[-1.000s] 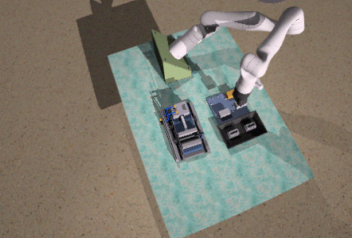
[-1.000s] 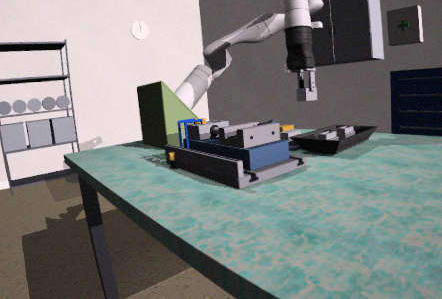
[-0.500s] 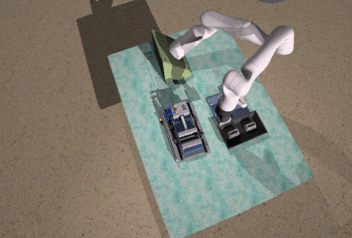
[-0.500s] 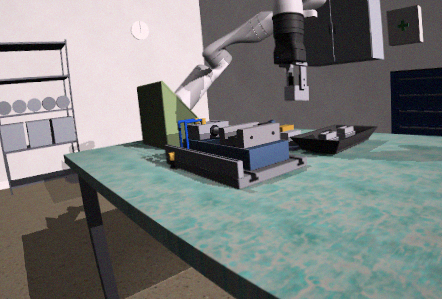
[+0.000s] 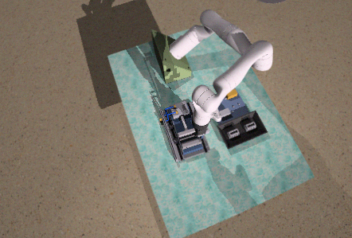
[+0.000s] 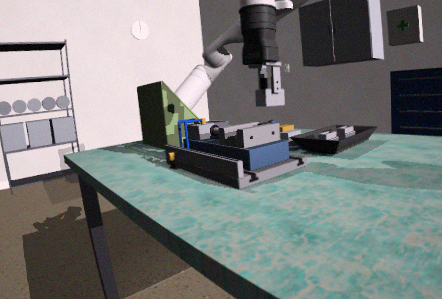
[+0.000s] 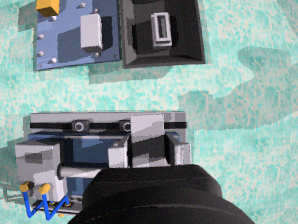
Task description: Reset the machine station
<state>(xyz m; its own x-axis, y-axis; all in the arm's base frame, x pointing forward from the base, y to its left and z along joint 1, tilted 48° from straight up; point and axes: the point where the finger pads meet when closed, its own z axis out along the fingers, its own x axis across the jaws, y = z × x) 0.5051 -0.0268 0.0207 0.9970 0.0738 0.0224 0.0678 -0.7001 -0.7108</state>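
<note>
The fixed jaw lies 3 cm ahead of my hand, 6 cm to the right of it and 10 cm below it. Round my hand: blue infeed plate: 15 cm behind, 21 cm to the left, 17 cm below; then gray blank: 3 cm below; then vise: 7 cm behind, 7 cm to the right, 14 cm below.
</note>
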